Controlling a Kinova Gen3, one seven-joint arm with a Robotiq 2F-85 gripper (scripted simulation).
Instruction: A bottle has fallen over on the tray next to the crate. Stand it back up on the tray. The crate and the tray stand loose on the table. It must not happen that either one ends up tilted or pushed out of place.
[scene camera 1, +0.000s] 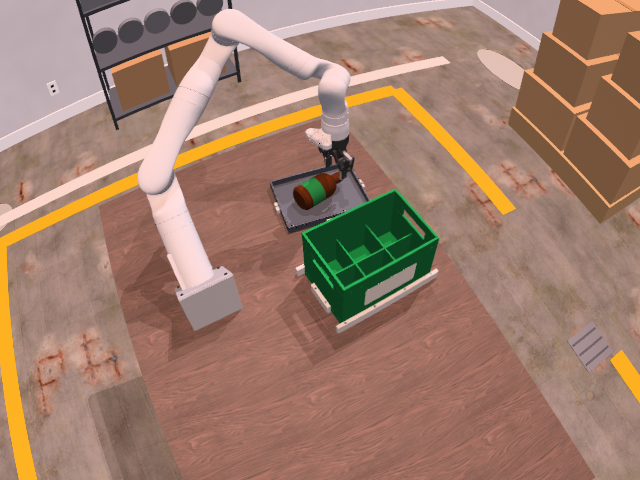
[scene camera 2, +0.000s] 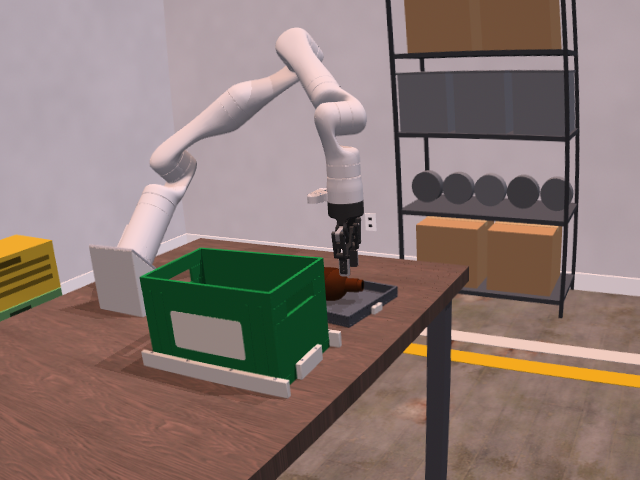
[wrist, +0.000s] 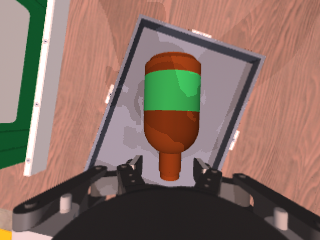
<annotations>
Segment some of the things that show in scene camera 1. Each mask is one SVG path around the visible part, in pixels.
My gripper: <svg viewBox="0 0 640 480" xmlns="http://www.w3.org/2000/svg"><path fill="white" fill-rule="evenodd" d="M349 135L343 140L332 141L332 148L329 150L318 147L319 152L323 153L326 168L332 165L332 156L334 157L335 163L338 164L340 180L346 178L347 172L353 170L355 157L353 155L349 156L346 149Z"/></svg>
A bottle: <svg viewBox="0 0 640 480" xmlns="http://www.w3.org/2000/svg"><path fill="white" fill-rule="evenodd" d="M339 172L333 175L326 173L318 174L295 187L293 197L298 206L304 210L309 210L332 196L336 190L336 184L342 181L339 179Z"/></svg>
</annotations>
